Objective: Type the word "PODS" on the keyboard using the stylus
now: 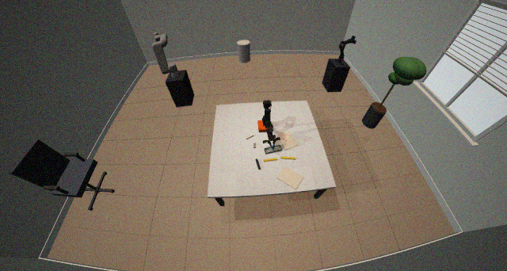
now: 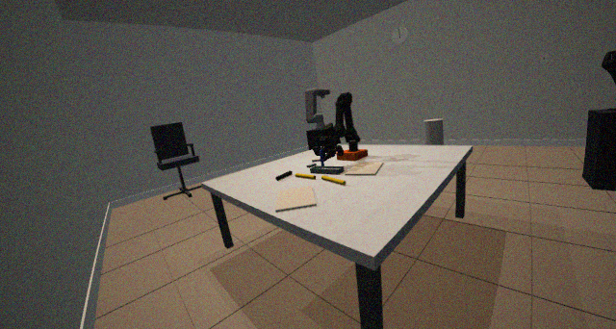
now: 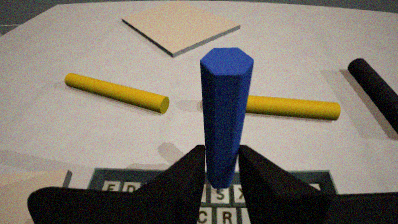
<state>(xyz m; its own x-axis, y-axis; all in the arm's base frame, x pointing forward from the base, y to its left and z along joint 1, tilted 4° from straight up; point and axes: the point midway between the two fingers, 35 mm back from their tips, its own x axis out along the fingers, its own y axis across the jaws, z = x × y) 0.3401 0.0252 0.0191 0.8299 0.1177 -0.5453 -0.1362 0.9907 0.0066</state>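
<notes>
Now: gripper tip 2 cm above the blue stylus. Round my gripper tip: tan pad: 34 cm ahead, 13 cm to the left, 7 cm below; then black rod: 14 cm ahead, 18 cm to the right, 6 cm below.
</notes>
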